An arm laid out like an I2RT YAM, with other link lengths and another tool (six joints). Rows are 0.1 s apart.
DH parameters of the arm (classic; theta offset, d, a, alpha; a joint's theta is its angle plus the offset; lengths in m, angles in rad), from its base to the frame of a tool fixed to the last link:
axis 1: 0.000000 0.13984 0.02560 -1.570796
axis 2: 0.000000 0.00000 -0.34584 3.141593
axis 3: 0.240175 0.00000 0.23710 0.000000
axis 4: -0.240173 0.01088 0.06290 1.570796
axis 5: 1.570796 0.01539 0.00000 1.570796
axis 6: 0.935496 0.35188 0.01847 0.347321
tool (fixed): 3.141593 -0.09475 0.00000 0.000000
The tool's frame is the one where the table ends.
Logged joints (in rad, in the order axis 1, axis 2, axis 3, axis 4, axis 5, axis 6), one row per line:
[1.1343, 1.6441, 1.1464, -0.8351, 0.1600, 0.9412]
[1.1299, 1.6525, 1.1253, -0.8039, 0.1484, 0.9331]
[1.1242, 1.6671, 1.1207, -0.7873, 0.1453, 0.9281]
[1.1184, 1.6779, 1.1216, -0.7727, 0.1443, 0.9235]
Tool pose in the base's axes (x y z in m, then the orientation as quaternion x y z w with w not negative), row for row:
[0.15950, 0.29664, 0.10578, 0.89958, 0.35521, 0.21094, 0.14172]
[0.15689, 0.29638, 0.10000, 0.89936, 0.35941, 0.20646, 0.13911]
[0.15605, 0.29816, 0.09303, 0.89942, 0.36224, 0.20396, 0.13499]
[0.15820, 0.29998, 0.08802, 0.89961, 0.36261, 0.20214, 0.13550]
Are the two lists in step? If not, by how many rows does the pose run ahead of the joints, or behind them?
The pose runs 1 row behind the joints: the pose in row i belongs to the joints in row i - 1.
